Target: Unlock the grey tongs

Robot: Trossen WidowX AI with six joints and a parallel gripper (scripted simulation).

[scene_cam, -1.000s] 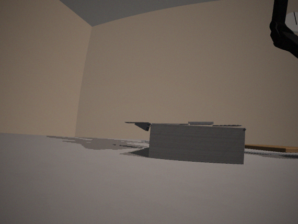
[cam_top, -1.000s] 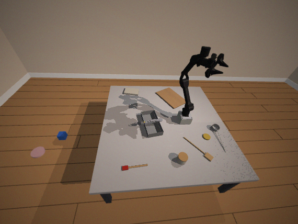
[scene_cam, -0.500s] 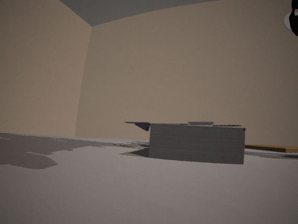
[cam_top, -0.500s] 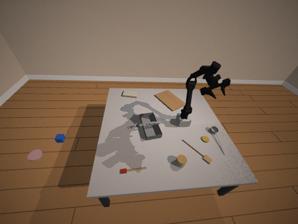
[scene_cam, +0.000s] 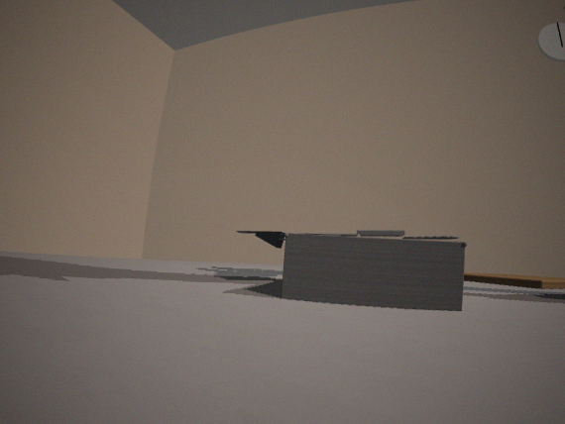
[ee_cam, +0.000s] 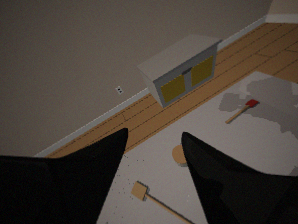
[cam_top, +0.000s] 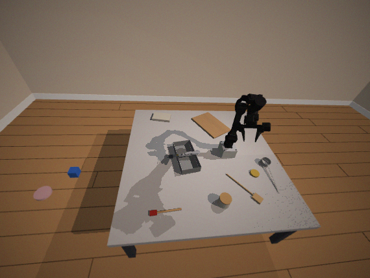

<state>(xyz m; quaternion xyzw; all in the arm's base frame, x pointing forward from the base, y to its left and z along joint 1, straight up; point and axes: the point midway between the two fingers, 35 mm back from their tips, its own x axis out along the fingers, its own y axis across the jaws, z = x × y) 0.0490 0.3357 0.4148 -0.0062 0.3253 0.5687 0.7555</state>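
Now: the yellow lock piece 42 cm below my gripper tip, 37 cm ahead of it and 23 cm to the right of it. Round my gripper tip: cork-lidded jar: 45 cm below, 10 cm to the left, 3 cm ahead; roasting tin: 45 cm below, 30 cm ahead, 26 cm to the right; yellow disc: 47 cm below, 25 cm behind, 16 cm to the right.
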